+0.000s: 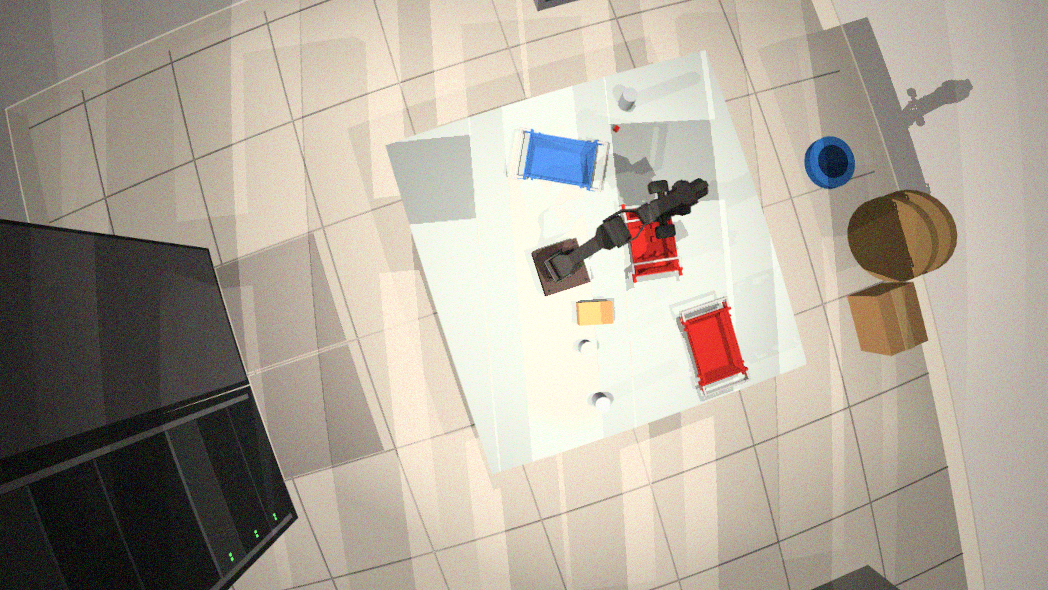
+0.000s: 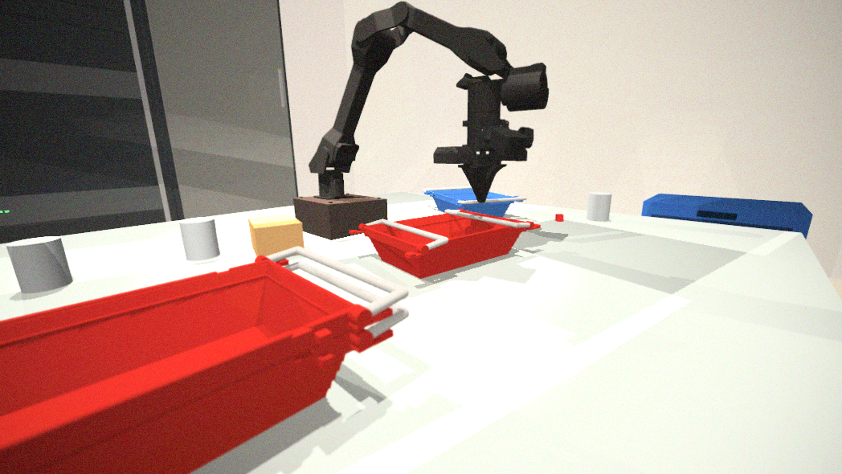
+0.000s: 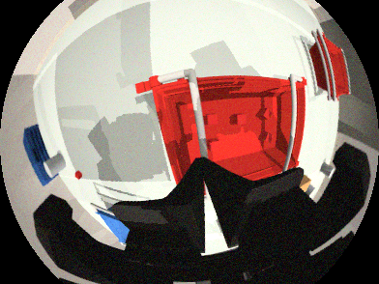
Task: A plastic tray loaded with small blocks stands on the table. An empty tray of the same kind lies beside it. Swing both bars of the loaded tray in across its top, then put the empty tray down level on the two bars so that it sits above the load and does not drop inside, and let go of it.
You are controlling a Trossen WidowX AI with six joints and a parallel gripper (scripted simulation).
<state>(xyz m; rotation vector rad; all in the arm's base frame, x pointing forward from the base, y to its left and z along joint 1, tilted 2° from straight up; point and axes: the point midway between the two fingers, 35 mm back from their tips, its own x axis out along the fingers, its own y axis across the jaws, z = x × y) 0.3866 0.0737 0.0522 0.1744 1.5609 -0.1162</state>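
Now: the blue tray 24 cm behind my gripper tip, 30 cm to the left of it and 4 cm below it. From my gripper tip the other things lie so: tan block (30 cm behind, 26 cm to the right, 6 cm below); then red cube (1 cm ahead, 36 cm to the left, 8 cm below).
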